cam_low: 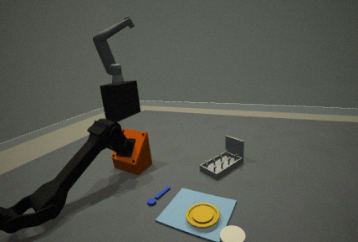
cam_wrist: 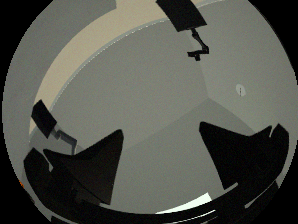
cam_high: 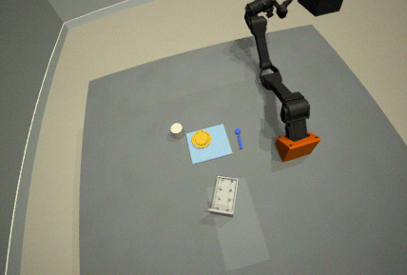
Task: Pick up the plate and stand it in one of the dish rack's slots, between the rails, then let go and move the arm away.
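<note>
My gripper tip is now 570 mm short of the yellow plate, 410 mm to the right of it and 260 mm above it. Also, from my gripper tip: white cup (640 mm ahead, 340 mm to the left, 250 mm below); then blue spoon (440 mm to the left, 430 mm ahead, 270 mm below); then light blue mat (550 mm ahead, 430 mm to the left, 270 mm below).
</note>
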